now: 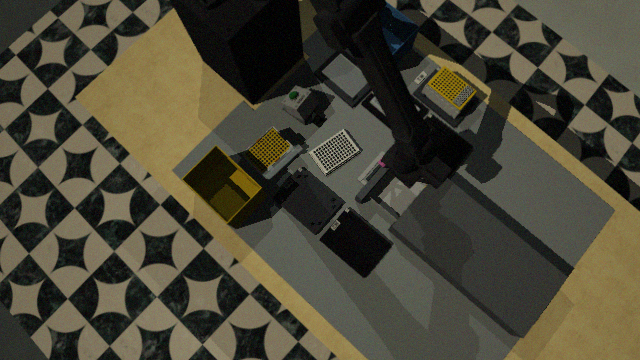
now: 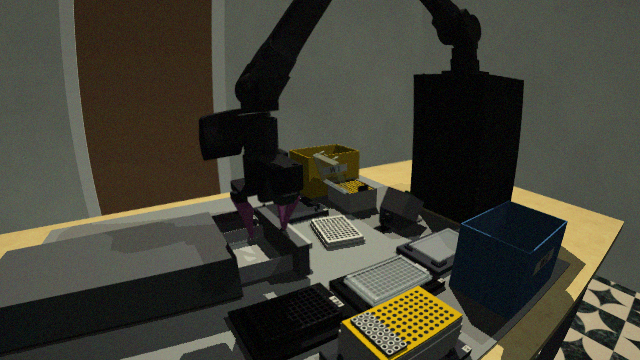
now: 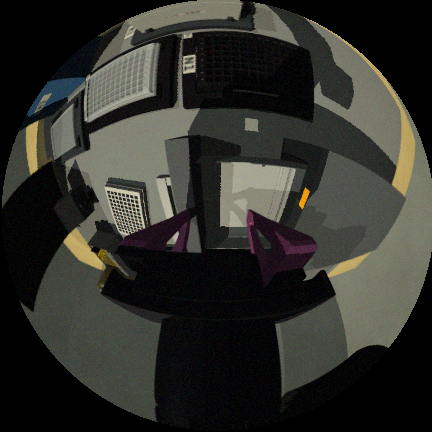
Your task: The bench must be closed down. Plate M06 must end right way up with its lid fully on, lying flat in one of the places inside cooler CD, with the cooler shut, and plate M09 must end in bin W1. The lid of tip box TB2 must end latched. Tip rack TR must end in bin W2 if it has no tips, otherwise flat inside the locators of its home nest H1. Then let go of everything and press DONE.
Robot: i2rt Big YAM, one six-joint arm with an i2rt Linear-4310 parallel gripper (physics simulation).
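Pixels of known places: gripper, between the fingertips: (image 1: 396,173) (image 2: 267,233) (image 3: 218,214); arm's base, origin of its link: (image 2: 465,76).
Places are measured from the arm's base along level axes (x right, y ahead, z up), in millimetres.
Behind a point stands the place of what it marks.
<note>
My gripper (image 2: 268,233) @[x -113, y 577, z -294 mm] (image 3: 218,214) @[x -113, y 577, z -294 mm] is part open and empty, above the front wall of the pulled-out drawer (image 1: 372,187) @[x -36, y 567, z -293 mm] (image 2: 301,250) @[x -182, y 535, z -301 mm] (image 3: 179,185) @[x -139, y 536, z -293 mm] of the grey cooler (image 1: 475,255) @[x -129, y 878, z -280 mm] (image 2: 115,265) @[x -187, y 846, z -279 mm] (image 3: 350,200) @[x -174, y 725, z -280 mm]. A pale flat surface shows in the drawer; I cannot tell if it is a plate. A white well plate (image 1: 335,151) @[x -33, y 412, z -349 mm] (image 2: 337,230) @[x -45, y 412, z -350 mm] (image 3: 126,207) @[x -51, y 414, z -352 mm] lies on the table. A clear plate (image 2: 387,277) @[x -264, y 416, z -339 mm] (image 3: 122,82) @[x -255, y 432, z -341 mm] sits on a black nest. The tip box (image 1: 270,147) (image 2: 352,200) @[x 60, y 325, z -329 mm] has its lid raised. A yellow rack (image 1: 452,85) @[x -414, y 480, z -290 mm] (image 2: 415,315) @[x -409, y 468, z -290 mm] holds several grey tips. Plate names are unreadable.
Yellow bin W1 (image 1: 222,185) @[x 287, y 285, z -359 mm] (image 2: 304,175) @[x 230, y 397, z -300 mm] stands beside the tip box; a blue bin (image 1: 400,30) @[x -428, y 239, z -316 mm] (image 2: 500,265) @[x -398, y 299, z -280 mm] stands at the opposite side. A green button (image 1: 293,94) @[x -33, y 215, z -292 mm] tops a small box. A black gridded item (image 2: 312,305) @[x -283, y 553, z -339 mm] (image 3: 250,65) @[x -277, y 580, z -340 mm] and a framed pale panel (image 1: 345,77) @[x -203, y 248, z -344 mm] (image 2: 437,245) @[x -212, y 263, z -343 mm] (image 3: 66,132) @[x -208, y 279, z -343 mm] are nearby.
</note>
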